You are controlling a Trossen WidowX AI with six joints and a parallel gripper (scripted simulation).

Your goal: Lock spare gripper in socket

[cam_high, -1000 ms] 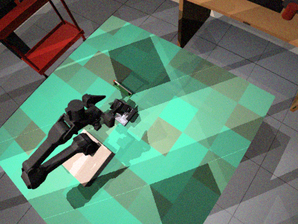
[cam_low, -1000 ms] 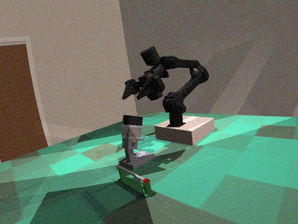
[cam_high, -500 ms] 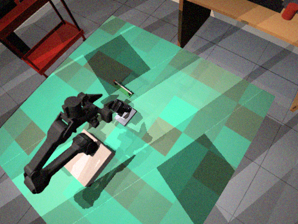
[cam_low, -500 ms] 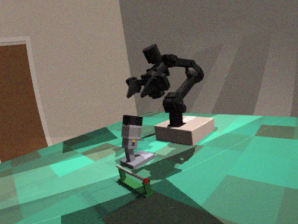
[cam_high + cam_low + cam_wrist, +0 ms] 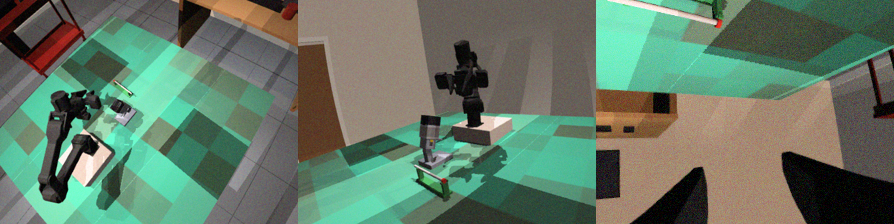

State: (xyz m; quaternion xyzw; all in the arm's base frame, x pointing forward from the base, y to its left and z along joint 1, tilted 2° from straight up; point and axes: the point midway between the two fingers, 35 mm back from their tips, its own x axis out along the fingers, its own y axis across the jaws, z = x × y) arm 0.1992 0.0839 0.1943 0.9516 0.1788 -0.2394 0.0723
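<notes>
The green pin rest lies 16 cm ahead of my gripper tip and 22 cm below it. Round my gripper tip: grey mount (4 cm ahead, 12 cm to the right, 20 cm below); then spare gripper (4 cm ahead, 12 cm to the right, 12 cm below).
</notes>
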